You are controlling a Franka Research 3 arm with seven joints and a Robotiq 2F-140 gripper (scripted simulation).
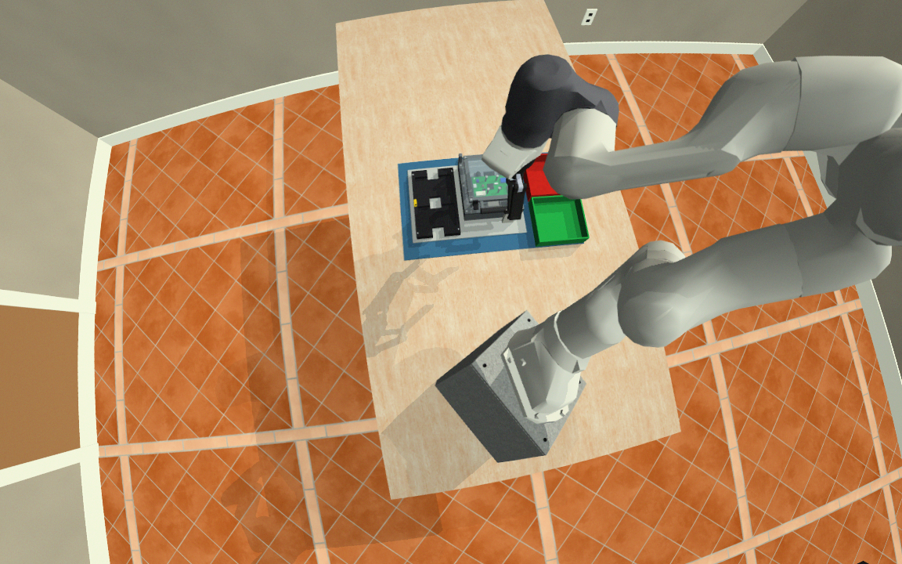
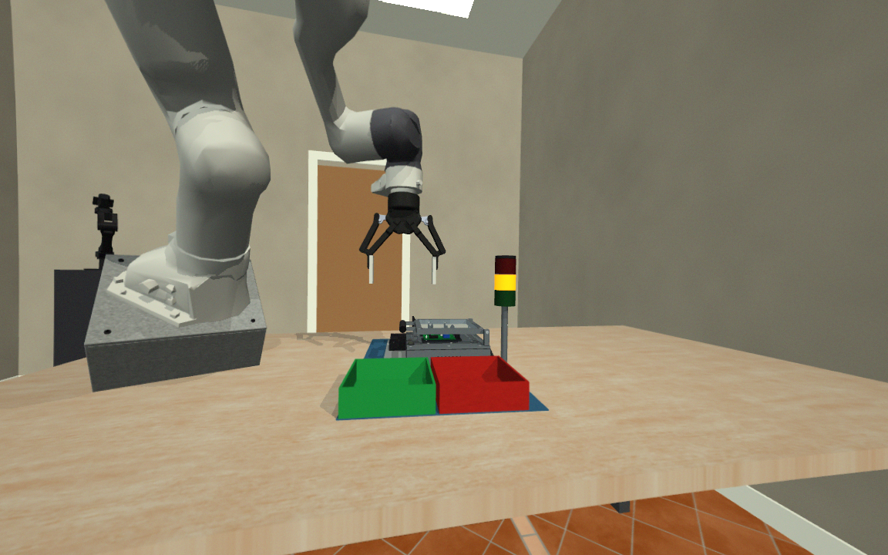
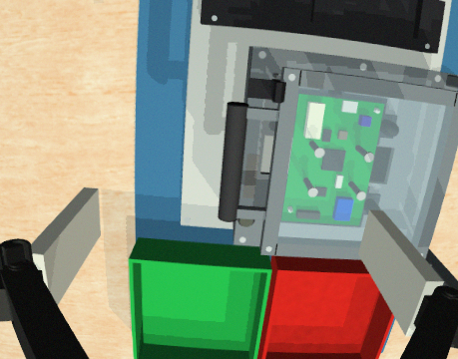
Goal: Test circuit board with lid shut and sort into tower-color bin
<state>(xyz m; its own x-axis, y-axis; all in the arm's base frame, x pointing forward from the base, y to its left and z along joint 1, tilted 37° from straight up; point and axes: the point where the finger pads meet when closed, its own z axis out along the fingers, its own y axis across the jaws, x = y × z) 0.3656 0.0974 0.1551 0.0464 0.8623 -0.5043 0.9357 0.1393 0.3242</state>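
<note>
Now: the latch hook 3 cm ahead of my hand, 6 cm to the left of it and 11 cm below it. From my hand the other things lie so: tester plate: 9 cm ahead, 13 cm below; green circuit board: 8 cm ahead, 13 cm below; tester lid: 9 cm ahead, 11 cm below.
</note>
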